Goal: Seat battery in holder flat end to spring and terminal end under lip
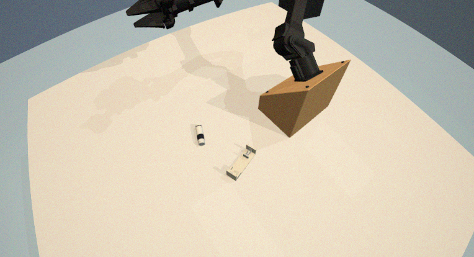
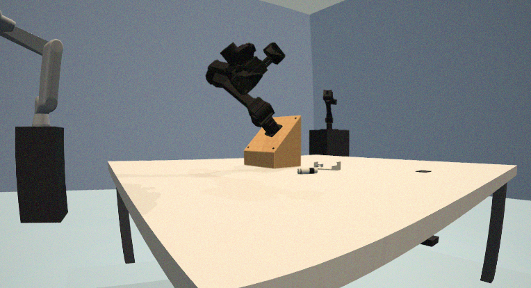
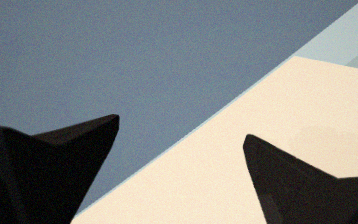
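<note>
My gripper tip is now 30 cm above the battery, 17 cm to the right of it and 7 cm past it.
</note>
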